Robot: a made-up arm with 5 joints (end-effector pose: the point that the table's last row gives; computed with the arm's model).
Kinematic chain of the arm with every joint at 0, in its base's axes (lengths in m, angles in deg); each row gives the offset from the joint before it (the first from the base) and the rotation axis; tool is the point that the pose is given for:
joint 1: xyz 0 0 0.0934 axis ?
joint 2: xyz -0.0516 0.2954 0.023 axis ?
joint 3: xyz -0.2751 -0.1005 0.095 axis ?
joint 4: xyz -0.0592 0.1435 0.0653 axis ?
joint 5: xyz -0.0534 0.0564 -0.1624 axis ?
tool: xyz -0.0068 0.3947 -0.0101
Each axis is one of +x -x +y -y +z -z.
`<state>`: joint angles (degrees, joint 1 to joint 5).
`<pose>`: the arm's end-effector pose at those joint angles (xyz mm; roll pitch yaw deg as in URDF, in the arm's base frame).
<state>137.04 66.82 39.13 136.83 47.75</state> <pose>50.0 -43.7 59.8 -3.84 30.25 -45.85</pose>
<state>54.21 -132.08 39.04 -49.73 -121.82</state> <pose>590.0 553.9 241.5 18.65 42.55 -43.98</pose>
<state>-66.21 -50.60 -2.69 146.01 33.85</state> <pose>-57.4 -19.6 85.2 83.13 -21.75 -156.25</pose>
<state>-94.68 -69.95 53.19 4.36 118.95</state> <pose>246.0 -485.9 -342.1 -53.85 44.19 -151.53</pose>
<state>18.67 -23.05 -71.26 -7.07 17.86</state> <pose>-702.3 328.0 639.7 100.98 -26.88 -28.06</pose>
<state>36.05 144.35 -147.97 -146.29 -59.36</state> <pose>399.3 203.8 617.7 86.60 14.51 27.71</pose>
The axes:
joint 1: +x
joint 2: +y
joint 3: -x
joint 4: -z
joint 5: -y

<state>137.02 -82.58 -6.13 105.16 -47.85</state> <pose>-42.5 -311.0 190.4 -117.17 10.46 37.81</pose>
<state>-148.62 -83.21 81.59 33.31 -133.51</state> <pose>392.2 -248.8 134.0 -109.57 -61.77 30.24</pose>
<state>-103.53 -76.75 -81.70 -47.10 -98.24</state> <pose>-683.6 -619.2 -108.7 175.33 64.42 -59.71</pose>
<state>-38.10 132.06 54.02 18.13 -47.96</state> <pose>-208.6 678.9 208.7 -172.89 -12.46 -129.80</pose>
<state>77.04 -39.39 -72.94 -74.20 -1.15</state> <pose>-824.8 345.5 381.6 -179.08 -29.40 -115.10</pose>
